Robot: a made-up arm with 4 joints.
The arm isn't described. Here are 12 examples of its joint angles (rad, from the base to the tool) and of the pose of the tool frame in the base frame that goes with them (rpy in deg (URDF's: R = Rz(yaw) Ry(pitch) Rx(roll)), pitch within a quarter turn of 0, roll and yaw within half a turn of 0; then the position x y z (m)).
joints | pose
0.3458 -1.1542 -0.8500 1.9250 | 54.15 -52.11 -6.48 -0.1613 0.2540 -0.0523
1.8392 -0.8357 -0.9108 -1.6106 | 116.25 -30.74 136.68 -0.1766 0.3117 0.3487
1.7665 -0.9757 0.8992 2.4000 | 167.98 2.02 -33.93 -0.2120 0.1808 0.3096
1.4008 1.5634 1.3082 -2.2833 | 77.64 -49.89 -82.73 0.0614 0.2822 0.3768
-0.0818 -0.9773 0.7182 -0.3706 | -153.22 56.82 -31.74 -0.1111 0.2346 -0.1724
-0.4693 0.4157 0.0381 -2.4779 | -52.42 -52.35 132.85 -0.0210 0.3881 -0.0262
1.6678 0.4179 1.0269 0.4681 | 57.82 40.24 119.99 -0.0521 0.3832 0.3953
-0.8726 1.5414 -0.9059 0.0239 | -21.97 53.26 103.03 -0.0572 0.3752 0.0950
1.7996 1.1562 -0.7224 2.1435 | 26.81 36.41 -152.68 0.0999 0.2697 0.3180
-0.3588 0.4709 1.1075 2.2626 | -101.17 11.55 -109.01 -0.0064 0.3908 -0.0853
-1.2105 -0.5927 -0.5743 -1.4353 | -56.82 34.54 12.39 0.2465 0.2067 -0.0970
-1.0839 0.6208 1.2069 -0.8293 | -123.89 -13.52 78.39 0.1259 0.3779 -0.1125
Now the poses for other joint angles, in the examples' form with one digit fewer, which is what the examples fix.
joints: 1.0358 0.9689 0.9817 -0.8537
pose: 23.4 -21.6 36.7 -0.046 0.392 0.345
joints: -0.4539 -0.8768 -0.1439 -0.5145
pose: -154.4 56.0 -78.7 0.023 0.238 -0.196
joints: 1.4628 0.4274 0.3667 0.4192
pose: 58.3 23.6 143.3 -0.072 0.393 0.365
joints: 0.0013 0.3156 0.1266 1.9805
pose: -171.1 -3.7 -93.1 -0.087 0.404 -0.014
